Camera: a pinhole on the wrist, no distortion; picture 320 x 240 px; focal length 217.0 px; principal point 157.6 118.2 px. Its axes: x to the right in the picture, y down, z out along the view. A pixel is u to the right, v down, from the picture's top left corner.
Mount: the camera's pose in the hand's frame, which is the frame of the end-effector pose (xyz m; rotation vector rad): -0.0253 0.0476 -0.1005 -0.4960 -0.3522 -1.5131
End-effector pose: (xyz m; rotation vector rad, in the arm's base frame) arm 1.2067 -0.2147 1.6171 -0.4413 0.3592 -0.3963
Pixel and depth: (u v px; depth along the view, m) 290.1 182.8 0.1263
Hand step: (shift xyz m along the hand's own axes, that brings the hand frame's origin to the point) 0.0256 0.0463 0.0434
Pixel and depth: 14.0 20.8 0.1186
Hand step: -0.0714 0.1766 -0.0349
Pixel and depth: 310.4 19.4 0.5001
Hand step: -0.1968 0.0064 0.5279
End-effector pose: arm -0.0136 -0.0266 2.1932 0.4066 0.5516 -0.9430
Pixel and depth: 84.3 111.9 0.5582
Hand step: -0.0020 0.4973 0.2798
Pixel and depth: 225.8 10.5 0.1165
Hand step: -0.0717 0.0770 0.0229
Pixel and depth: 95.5 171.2 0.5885
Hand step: 0.1606 0.4940 0.3014
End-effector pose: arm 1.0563 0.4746 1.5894 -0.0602 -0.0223 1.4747
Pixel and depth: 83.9 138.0 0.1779
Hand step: 0.0034 0.1910 0.0186
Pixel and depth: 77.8 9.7 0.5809
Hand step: -0.2741 0.5334 0.3113
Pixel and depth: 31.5 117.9 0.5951
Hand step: 0.0104 0.6509 0.2289
